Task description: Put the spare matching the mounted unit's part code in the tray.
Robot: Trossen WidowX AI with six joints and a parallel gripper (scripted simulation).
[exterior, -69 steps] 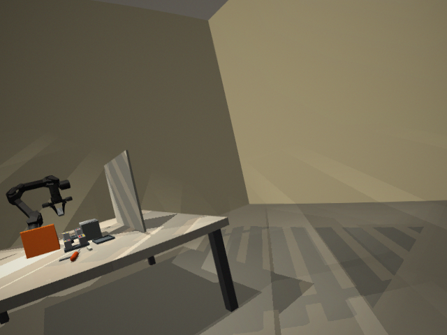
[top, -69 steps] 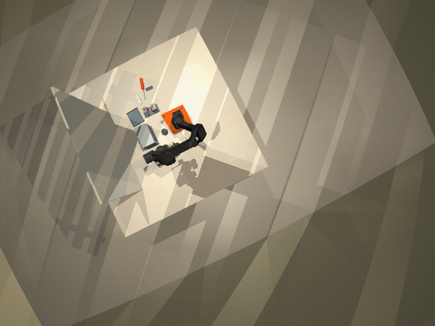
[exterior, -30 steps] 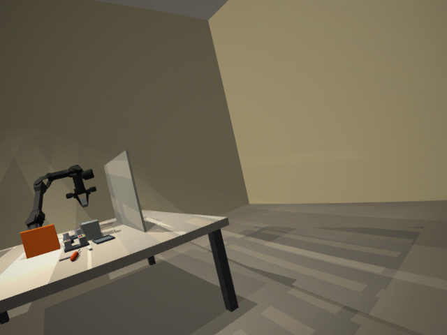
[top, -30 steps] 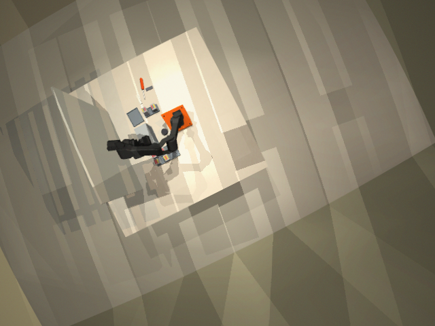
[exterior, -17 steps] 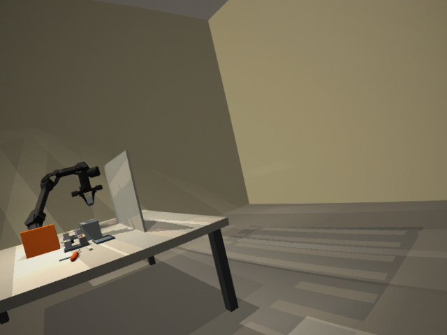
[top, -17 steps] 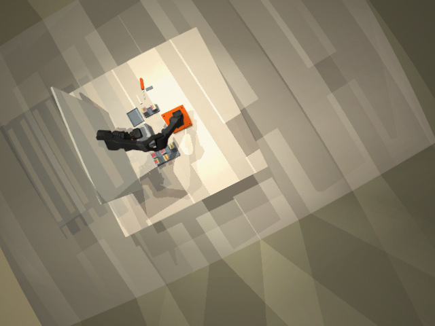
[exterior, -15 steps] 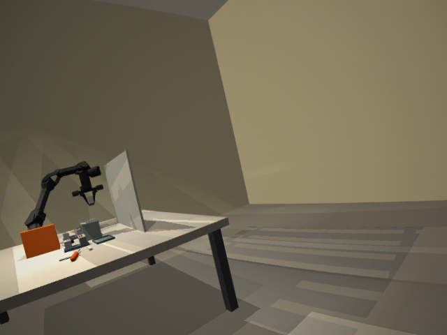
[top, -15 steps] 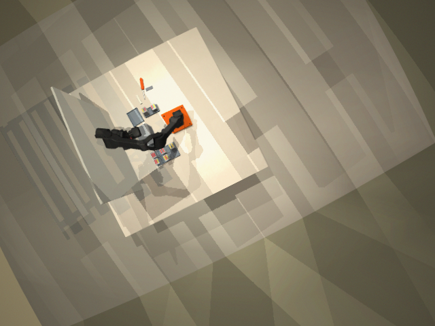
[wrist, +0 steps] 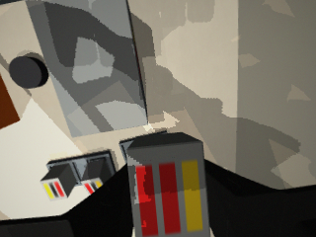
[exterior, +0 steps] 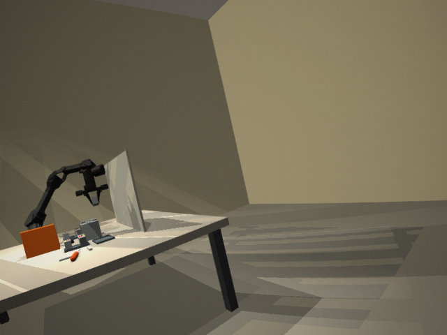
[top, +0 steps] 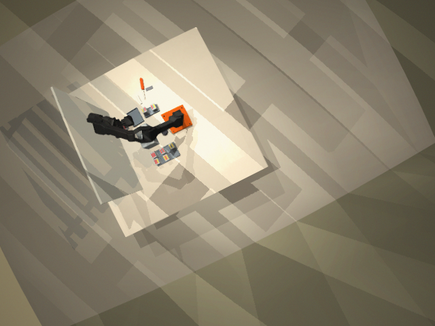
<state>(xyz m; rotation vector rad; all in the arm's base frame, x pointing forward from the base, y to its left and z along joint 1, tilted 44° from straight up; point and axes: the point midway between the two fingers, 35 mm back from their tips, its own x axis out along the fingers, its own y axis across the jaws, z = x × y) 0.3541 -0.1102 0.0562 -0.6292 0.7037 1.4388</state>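
Now: the flat dark tray 19 cm below my gripper tip, 13 cm to the right of it and 2 cm behind it. Round my gripper tip: dark holder 25 cm to the left, 19 cm below, 13 cm behind; grey mounted unit 14 cm below, 8 cm to the left, 6 cm behind.
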